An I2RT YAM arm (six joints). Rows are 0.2 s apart.
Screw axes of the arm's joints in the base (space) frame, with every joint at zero. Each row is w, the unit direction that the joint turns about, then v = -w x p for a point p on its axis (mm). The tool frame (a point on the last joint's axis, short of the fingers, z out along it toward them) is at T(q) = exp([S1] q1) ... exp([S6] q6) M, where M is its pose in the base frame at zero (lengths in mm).
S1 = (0, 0, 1, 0.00, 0.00, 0.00)
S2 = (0, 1, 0, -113.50, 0.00, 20.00)
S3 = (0, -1, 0, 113.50, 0.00, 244.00)
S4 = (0, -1, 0, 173.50, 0.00, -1.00)
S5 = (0, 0, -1, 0.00, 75.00, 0.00)
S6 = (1, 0, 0, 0.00, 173.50, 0.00)
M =
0 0 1 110.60
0 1 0 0.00
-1 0 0 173.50
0 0 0 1
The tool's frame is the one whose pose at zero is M.
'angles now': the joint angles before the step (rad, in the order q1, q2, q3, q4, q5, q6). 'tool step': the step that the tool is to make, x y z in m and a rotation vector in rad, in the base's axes. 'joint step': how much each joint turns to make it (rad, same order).
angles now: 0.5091 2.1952 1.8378 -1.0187 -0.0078 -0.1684
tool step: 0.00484 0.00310 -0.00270 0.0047 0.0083 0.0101
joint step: 0.0000 0.0286 0.0362 -0.0127 -0.0099 -0.0084
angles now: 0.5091 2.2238 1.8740 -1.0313 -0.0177 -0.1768
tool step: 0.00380 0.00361 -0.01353 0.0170 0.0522 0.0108
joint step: -0.0004 0.0473 0.0271 -0.0172 -0.0416 -0.0042
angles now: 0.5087 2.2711 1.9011 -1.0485 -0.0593 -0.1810
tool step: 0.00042 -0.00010 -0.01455 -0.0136 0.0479 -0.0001
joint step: -0.0015 0.0340 0.0019 -0.0164 -0.0115 0.0000
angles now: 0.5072 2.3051 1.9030 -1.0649 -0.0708 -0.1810
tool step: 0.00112 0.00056 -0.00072 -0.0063 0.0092 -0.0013
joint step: 0.0000 0.0114 0.0171 -0.0168 0.0012 0.0012
